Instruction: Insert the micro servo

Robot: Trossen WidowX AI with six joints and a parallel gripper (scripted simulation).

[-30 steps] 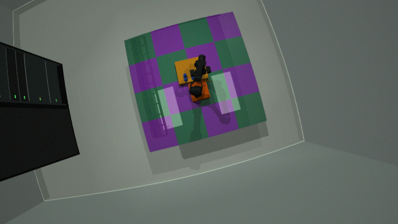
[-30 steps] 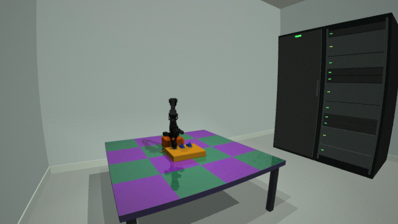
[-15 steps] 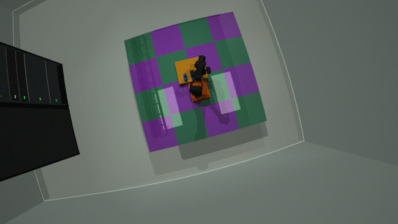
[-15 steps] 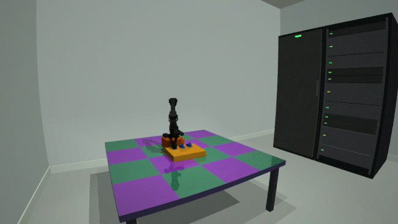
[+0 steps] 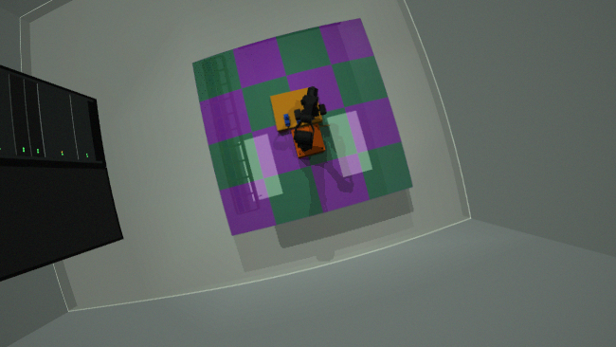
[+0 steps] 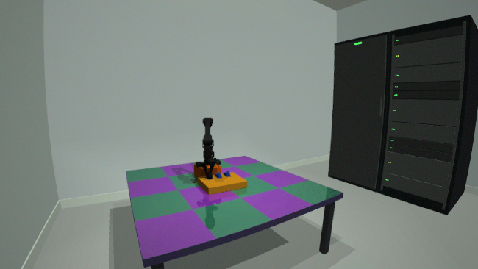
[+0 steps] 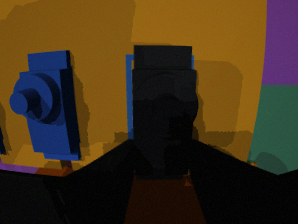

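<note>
Now: gripper tip 140 mm short of the deck, 40 mm to the right of it and 50 mm above it.
</note>
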